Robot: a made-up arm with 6 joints.
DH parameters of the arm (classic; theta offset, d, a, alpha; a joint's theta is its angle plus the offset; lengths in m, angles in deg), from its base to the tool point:
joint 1: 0 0.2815 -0.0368 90
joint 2: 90 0.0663 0.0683 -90
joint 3: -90 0.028 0.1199 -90
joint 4: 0 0.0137 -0.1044 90
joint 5: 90 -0.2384 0.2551 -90
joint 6: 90 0.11 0.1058 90
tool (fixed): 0 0.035 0 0
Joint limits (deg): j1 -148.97..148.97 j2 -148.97..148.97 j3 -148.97..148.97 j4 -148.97..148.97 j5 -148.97..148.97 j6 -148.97..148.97
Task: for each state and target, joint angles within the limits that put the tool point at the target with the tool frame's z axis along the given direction. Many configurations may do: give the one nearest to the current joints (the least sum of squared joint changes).
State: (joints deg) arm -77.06 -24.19 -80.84 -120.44 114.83 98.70
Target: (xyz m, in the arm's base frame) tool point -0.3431 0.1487 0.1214 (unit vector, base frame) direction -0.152 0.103 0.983
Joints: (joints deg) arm -60.08 -43.89 -40.68 -148.97 125.99 148.82
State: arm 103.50 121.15 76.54 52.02 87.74 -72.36
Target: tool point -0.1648 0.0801 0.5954 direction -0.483 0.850 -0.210
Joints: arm 67.55 119.48 60.64 5.39 59.32 -24.00
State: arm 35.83 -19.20 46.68 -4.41 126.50 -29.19
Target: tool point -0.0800 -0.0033 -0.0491 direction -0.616 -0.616 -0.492
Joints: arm 51.79 -13.59 34.49 34.15 122.29 -19.61
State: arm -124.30 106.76 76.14 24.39 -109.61 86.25
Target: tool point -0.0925 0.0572 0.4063 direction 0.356 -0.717 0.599
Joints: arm -92.48 114.69 75.84 69.72 -148.97 100.62
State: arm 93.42 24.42 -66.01 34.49 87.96 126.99
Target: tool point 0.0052 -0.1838 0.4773 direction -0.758 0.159 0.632
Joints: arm 143.57 18.08 -52.31 41.54 83.95 101.62
